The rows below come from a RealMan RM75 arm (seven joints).
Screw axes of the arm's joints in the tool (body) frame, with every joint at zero. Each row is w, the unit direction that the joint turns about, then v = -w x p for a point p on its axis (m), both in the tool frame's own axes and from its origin. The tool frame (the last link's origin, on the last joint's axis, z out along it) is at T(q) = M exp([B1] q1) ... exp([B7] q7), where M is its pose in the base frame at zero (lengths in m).
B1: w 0 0 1 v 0.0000 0.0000 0.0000
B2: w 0 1 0 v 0.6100 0.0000 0.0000
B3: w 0 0 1 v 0.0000 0.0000 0.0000
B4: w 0 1 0 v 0.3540 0.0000 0.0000
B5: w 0 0 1 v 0.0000 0.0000 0.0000
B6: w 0 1 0 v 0.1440 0.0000 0.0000
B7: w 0 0 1 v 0.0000 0.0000 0.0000
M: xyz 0.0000 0.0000 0.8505 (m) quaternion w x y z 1 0 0 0
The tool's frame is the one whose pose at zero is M.
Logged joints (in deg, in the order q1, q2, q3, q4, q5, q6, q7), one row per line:
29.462, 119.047, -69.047, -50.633, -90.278, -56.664, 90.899
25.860, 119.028, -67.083, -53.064, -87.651, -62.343, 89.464
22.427, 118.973, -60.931, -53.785, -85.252, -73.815, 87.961
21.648, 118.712, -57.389, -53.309, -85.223, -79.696, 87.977
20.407, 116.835, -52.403, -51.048, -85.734, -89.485, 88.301
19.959, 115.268, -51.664, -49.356, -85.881, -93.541, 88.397
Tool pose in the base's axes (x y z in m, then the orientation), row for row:
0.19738, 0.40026, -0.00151, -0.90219, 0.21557, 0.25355, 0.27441
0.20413, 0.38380, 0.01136, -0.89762, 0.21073, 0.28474, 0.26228
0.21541, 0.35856, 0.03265, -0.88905, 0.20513, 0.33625, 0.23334
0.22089, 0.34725, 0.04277, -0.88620, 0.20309, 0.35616, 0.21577
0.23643, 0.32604, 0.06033, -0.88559, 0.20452, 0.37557, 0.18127
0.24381, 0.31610, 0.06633, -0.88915, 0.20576, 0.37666, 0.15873
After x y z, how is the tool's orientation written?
As a quaternion, x y z w.
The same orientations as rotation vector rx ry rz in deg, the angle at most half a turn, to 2 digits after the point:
-138.99, 33.21, 39.06
-139.15, 32.67, 44.14
-139.90, 32.28, 52.91
-140.75, 32.25, 56.57
-143.28, 33.09, 60.76
-145.65, 33.71, 61.70

